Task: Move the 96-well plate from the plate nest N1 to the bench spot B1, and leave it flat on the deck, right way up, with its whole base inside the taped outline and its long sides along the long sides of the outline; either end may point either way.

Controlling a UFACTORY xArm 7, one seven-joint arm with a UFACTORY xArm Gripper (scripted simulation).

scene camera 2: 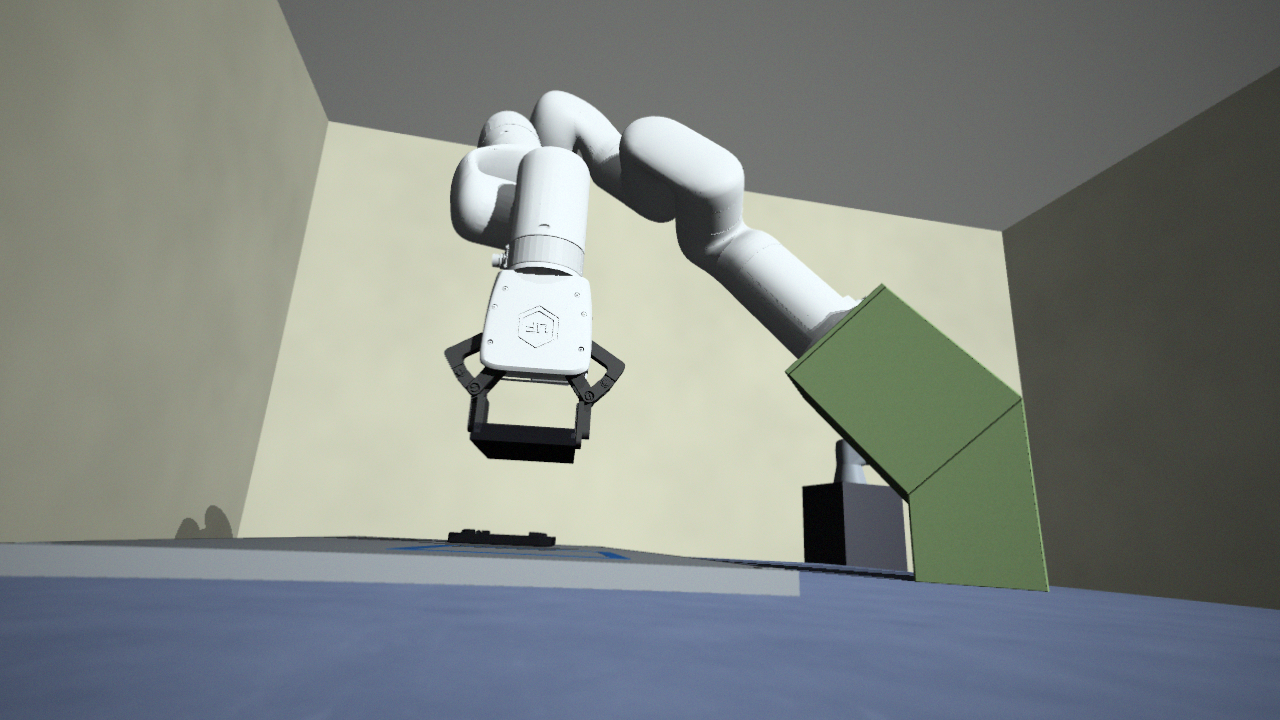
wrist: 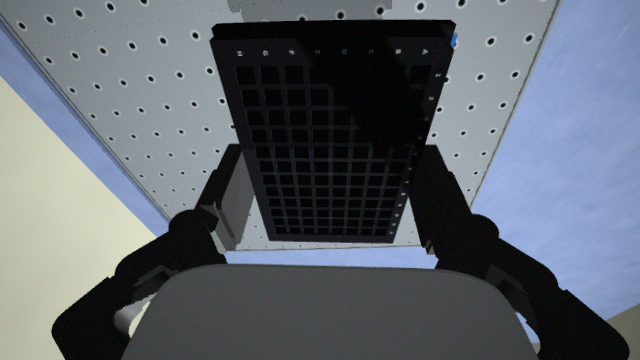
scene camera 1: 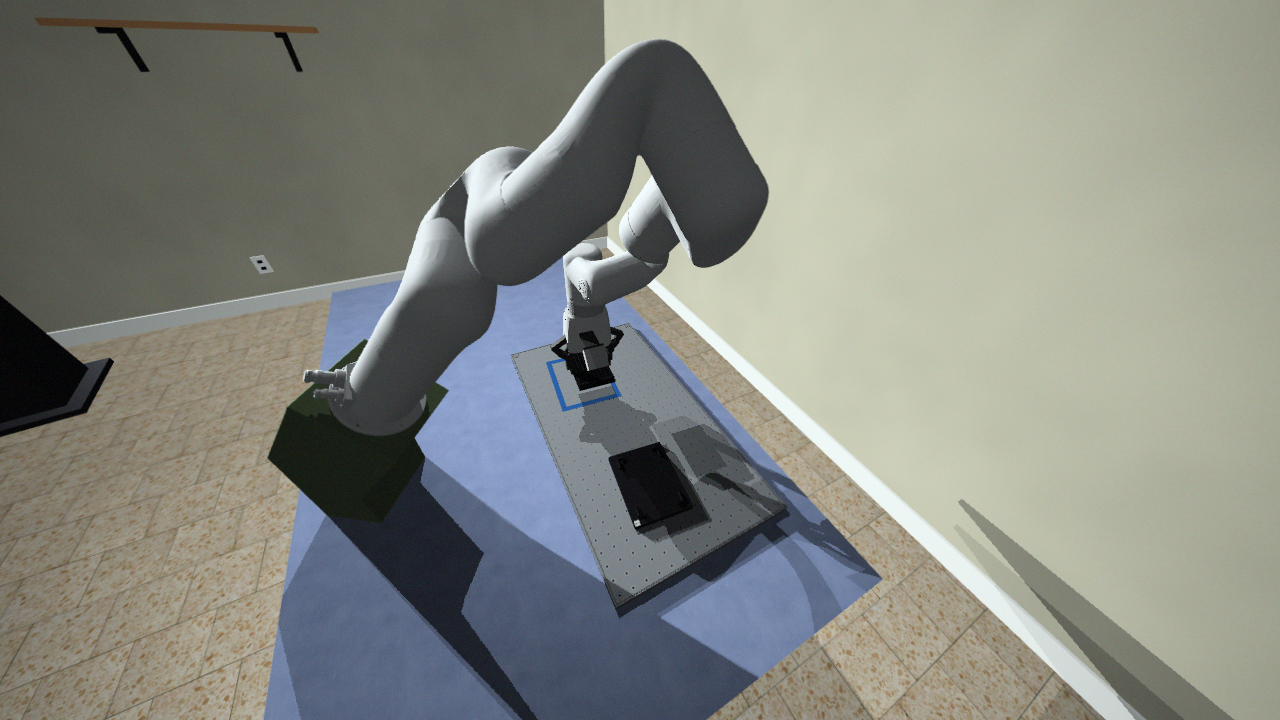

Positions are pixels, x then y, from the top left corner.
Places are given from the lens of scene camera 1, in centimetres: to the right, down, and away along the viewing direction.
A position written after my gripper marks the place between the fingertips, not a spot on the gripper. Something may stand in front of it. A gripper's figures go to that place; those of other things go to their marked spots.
my gripper [scene camera 1: 589,366]: -12, 2, 89
black 96-well plate [scene camera 1: 585,379]: -12, 4, 85
black plate nest N1 [scene camera 1: 647,481]: 2, 25, 75
